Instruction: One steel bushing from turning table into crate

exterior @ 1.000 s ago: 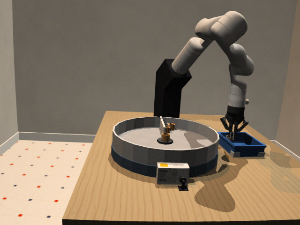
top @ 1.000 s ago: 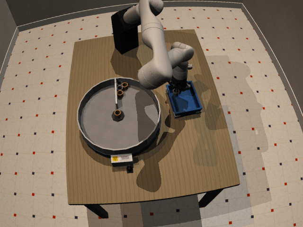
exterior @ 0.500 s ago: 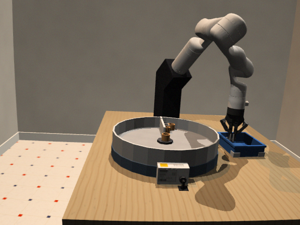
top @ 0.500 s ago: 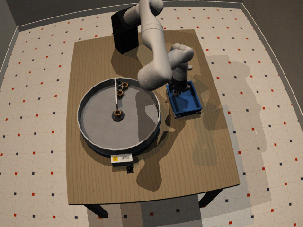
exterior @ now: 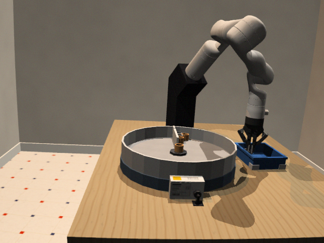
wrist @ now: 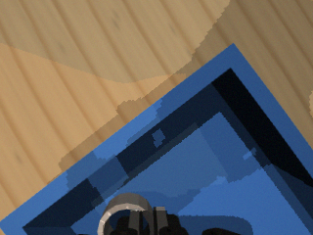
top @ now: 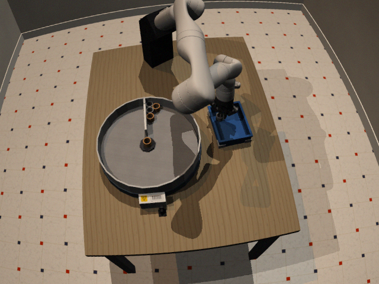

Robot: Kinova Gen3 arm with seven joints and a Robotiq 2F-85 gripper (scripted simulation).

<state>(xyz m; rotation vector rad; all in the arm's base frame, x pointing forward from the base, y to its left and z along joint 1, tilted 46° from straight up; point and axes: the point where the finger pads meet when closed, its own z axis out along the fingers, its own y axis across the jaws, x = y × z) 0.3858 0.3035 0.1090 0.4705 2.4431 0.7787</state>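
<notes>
The blue crate is 3 cm ahead of my hand, 4 cm to the left of it and 1 cm below it. The rest, counted from my hand: turning table: 21 cm ahead, 27 cm to the right, 1 cm above.
</notes>
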